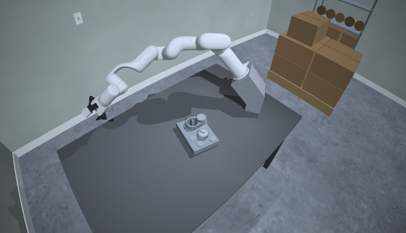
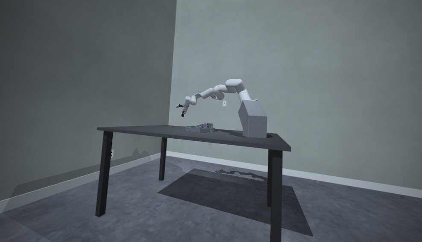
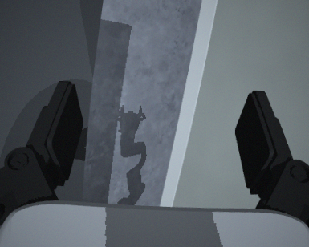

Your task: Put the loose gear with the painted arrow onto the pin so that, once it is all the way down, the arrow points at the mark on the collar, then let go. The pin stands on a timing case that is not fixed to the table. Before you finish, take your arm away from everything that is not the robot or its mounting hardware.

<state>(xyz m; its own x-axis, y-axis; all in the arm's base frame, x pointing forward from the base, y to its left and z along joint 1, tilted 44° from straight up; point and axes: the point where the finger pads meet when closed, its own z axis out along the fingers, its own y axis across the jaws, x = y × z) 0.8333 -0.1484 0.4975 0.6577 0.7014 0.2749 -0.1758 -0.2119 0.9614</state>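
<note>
The grey toothed gear lies 46 cm behind my hand, 50 cm to the left of it and 12 cm below it.
</note>
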